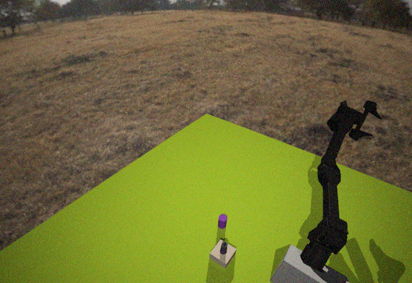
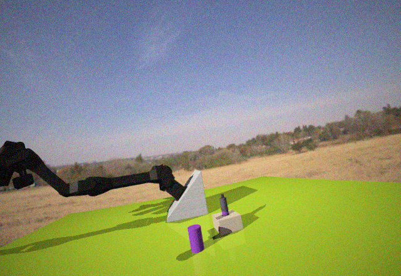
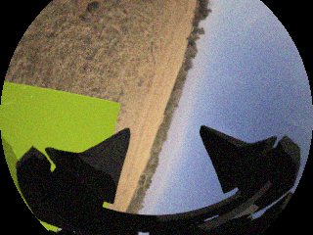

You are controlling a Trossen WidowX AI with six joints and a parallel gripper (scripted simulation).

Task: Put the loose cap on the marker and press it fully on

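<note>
My gripper tip is now 48 cm short of the purple marker cap, 61 cm to the right of it and 24 cm above it. Round my gripper tip: beige holder block 42 cm ahead, 71 cm to the left, 24 cm below.
</note>
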